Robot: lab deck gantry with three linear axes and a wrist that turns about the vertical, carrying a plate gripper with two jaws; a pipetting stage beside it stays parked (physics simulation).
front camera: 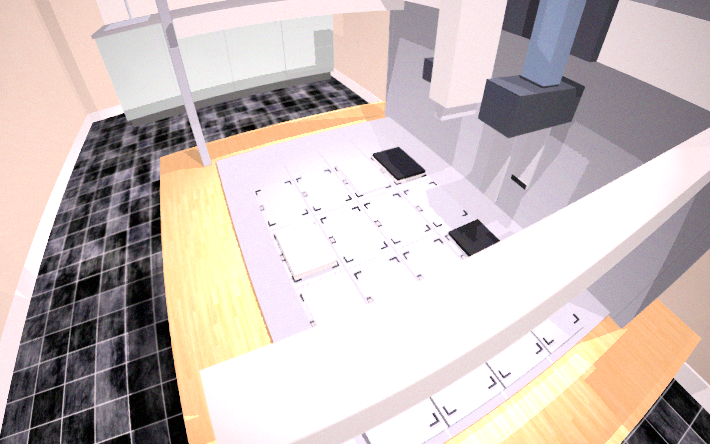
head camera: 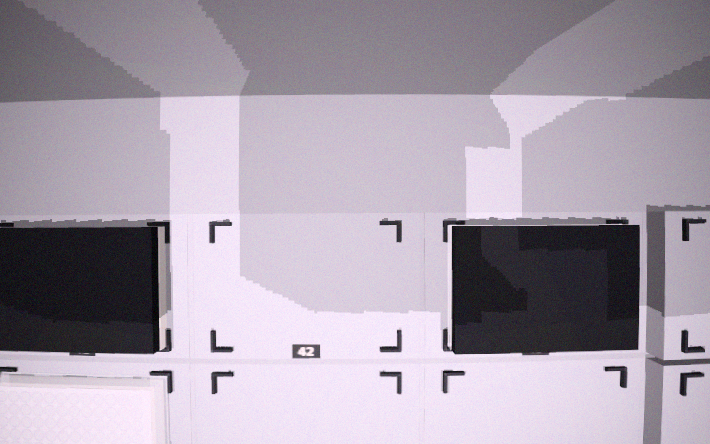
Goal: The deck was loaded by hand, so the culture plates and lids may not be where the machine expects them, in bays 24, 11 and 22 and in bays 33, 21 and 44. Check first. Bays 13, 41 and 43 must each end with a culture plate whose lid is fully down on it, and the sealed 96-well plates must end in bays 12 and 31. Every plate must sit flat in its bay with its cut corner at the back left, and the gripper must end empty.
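Places are measured from the robot's base along level axes (x ahead, y left, z up), in millimetres.
Pixels of known places: gripper, between the fingertips: point(front camera: 504, 189); robot's base, origin of its link: point(front camera: 256, 192).
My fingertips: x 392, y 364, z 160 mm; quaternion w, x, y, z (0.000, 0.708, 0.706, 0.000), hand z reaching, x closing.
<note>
For each thing: its top centre in the pictures, then the offset to it from my fingertips.
- clear 96-well plate, centre of its top: point(front camera: 362, 172) 328 mm back, 107 mm right, 146 mm down
- pale plate, centre of its top: point(front camera: 303, 245) 164 mm back, 321 mm right, 146 mm down
A black-lidded plate point(front camera: 398, 163) point(head camera: 78, 290) sits in bay 41, with a pale rim below its lid. Another black-lidded plate point(front camera: 473, 237) point(head camera: 544, 287) sits in bay 43, a thin pale edge showing at its left. A clear 96-well plate point(front camera: 363, 176) point(head camera: 78, 413) lies in bay 31. A pale plate point(front camera: 308, 253) lies in bay 12. Bays 11, 21 and 22 show no plate in the front view; bay 33 shows none in the visible part in the head view. Glare and the beam obscure bay 13. Cut corners are unclear. My gripper point(front camera: 494, 180) is open above the back right, its pale jaws apart.
A broad white gantry beam point(front camera: 418, 335) crosses the front view and hides front-right bays, including bay 24. The pale parked stage column point(front camera: 466, 57) stands beside the dark gripper body. Bay 42, with its number label point(head camera: 305, 351), lies between the black-lidded plates. Bay 44 is partly visible at the right.
</note>
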